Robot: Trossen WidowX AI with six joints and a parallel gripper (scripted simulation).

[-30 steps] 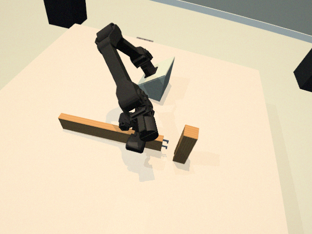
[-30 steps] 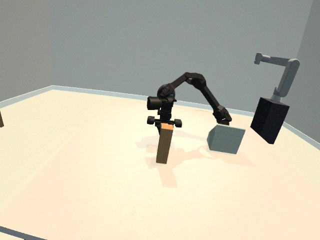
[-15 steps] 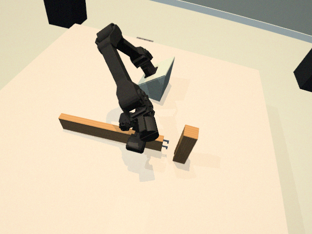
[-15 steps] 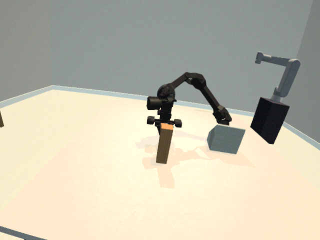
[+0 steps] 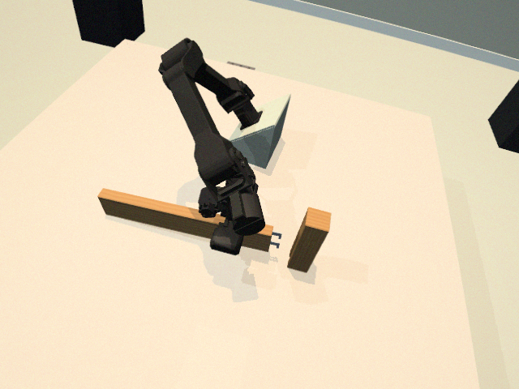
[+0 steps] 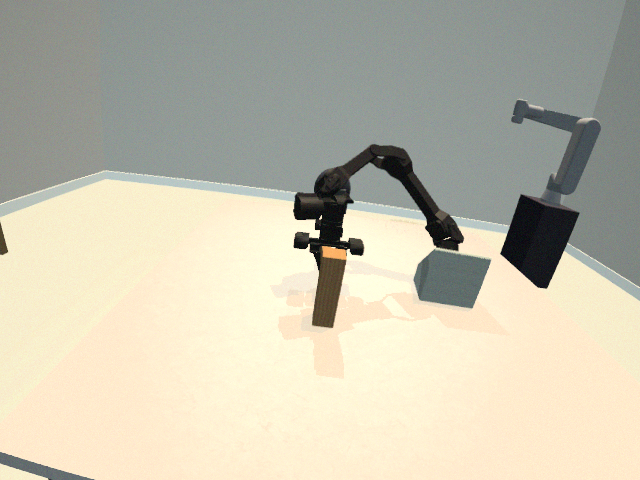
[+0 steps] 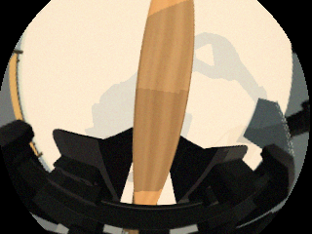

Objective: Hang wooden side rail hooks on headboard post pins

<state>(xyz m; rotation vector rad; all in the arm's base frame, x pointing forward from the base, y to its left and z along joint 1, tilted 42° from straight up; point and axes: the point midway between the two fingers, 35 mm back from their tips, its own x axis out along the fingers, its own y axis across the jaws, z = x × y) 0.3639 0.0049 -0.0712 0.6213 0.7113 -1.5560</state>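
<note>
Now: the headboard post 17 cm to the left of my gripper tip and 4 cm above it.
</note>
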